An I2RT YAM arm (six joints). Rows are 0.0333 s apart.
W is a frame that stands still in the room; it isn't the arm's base.
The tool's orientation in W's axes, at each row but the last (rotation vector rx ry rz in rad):
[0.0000 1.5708 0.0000]
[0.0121 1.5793 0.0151]
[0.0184 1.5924 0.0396]
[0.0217 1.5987 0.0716]
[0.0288 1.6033 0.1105]
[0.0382 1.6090 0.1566]
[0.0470 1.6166 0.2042]
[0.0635 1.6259 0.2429]
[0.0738 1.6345 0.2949]
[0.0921 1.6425 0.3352]
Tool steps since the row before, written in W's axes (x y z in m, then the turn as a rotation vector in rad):
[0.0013 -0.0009 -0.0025 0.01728 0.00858 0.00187]
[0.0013 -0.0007 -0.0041 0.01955 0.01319 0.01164]
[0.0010 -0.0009 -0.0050 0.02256 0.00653 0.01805]
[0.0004 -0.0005 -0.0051 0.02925 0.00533 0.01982]
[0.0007 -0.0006 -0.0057 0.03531 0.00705 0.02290]
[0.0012 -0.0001 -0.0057 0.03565 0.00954 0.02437]
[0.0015 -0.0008 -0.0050 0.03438 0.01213 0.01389]
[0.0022 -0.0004 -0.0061 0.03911 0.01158 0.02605]
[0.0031 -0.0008 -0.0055 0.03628 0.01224 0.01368]
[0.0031 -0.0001 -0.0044 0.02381 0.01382 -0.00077]
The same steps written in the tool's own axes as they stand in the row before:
[0.0025 -0.0009 0.0013 -0.00187 0.00858 0.01728]
[0.0041 -0.0008 0.0013 -0.01158 0.01335 0.01948]
[0.0049 -0.0011 0.0011 -0.01829 0.00690 0.02225]
[0.0050 -0.0008 0.0005 -0.02033 0.00560 0.02885]
[0.0056 -0.0011 0.0008 -0.02346 0.00728 0.03489]
[0.0056 -0.0009 0.0014 -0.02463 0.00990 0.03537]
[0.0047 -0.0017 0.0016 -0.01382 0.01089 0.03482]
[0.0057 -0.0018 0.0024 -0.02618 0.01222 0.03883]
[0.0049 -0.0025 0.0033 -0.01378 0.01032 0.03684]
[0.0039 -0.0017 0.0033 0.00182 0.00964 0.02573]

